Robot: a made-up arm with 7 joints.
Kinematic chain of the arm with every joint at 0, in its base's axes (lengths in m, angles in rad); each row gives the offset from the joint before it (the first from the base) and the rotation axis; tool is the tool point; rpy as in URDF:
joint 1: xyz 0 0 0.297 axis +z
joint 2: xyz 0 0 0 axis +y
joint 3: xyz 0 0 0.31 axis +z
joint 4: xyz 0.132 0 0 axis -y
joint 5: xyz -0.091 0 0.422 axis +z
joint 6: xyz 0 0 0 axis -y
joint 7: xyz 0.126 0 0 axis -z
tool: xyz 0 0 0 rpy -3.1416 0 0
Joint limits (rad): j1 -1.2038..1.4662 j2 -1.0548..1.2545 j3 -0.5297..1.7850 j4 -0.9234..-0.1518 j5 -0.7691..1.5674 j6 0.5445..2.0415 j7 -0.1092..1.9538
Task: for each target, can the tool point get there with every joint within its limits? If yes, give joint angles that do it. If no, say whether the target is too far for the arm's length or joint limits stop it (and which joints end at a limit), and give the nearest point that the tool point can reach.
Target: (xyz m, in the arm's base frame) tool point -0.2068 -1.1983 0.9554
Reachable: no: too far | nearest point -0.1847 -0.7474 0.7108 | short by 0.513 m
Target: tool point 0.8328 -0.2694 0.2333
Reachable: yes | joints -0.3881 1.0471 0.1269 -0.8523 0.1584 1.4175 0.3650
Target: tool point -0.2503 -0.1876 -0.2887
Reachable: no: joint limits stop it (at a limit: joint 1, joint 2, joint 4, joint 6) | nearest point 0.0268 -0.7481 0.0324 | short by 0.703 m
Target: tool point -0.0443 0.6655 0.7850
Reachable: yes | joints -0.6521 -0.8212 1.4613 -0.8239 -0.0307 0.7478 0.4147
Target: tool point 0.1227 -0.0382 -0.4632
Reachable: no: joint limits stop it (at a limit: joint 2, joint 4, joint 6) | nearest point 0.6935 -0.2159 -0.0238 | short by 0.742 m
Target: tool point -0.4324 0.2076 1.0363
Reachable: yes | joints -0.6001 -0.8463 -0.2318 -0.3339 -0.5345 1.3201 1.6199
